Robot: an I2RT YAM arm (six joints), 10 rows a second.
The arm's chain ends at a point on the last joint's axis. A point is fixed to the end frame.
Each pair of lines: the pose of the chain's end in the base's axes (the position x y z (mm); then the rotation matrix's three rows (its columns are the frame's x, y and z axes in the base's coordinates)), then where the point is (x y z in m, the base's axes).
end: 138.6, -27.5, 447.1; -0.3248, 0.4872, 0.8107; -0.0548, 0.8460, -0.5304; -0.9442, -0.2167, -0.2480
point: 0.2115 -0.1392 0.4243
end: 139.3, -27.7, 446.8; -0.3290, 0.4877, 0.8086; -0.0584, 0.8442, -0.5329; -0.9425, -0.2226, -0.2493
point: 0.2119 -0.1396 0.4241
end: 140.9, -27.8, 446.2; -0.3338, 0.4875, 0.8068; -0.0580, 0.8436, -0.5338; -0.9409, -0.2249, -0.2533
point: 0.2133 -0.1398 0.4232
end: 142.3, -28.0, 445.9; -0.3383, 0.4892, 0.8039; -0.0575, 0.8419, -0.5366; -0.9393, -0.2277, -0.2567
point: 0.2142 -0.1402 0.4226
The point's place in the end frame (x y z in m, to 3 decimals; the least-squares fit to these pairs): 0.004 -0.054 0.124
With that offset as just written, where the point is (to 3 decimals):
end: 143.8, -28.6, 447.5; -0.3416, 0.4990, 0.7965; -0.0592, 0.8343, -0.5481; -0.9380, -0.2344, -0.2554
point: 0.214 -0.142 0.425
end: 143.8, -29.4, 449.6; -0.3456, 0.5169, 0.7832; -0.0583, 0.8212, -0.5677; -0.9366, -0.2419, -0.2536
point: 0.212 -0.144 0.427
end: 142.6, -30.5, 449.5; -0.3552, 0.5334, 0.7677; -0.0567, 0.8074, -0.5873; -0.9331, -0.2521, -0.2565
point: 0.208 -0.147 0.428
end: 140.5, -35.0, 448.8; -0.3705, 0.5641, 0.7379; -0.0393, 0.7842, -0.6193; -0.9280, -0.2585, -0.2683
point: 0.200 -0.154 0.426
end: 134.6, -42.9, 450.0; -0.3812, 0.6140, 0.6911; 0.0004, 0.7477, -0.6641; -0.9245, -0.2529, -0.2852
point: 0.186 -0.166 0.425
